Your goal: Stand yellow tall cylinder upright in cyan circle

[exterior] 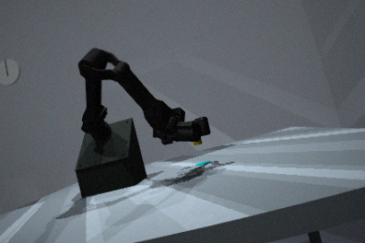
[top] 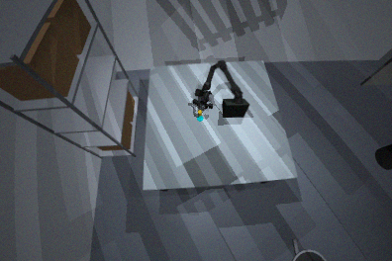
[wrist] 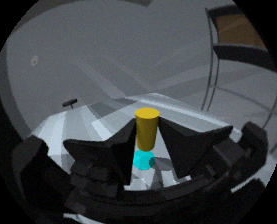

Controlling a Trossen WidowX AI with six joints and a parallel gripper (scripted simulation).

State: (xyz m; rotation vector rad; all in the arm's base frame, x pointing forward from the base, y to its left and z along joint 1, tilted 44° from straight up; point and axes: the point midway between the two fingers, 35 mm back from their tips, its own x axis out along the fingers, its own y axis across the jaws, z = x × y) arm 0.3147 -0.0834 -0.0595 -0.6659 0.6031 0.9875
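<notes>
My gripper tip is 12 cm above the cyan circle. The rest, counted from my gripper tip: yellow tall cylinder 2 cm below.
</notes>
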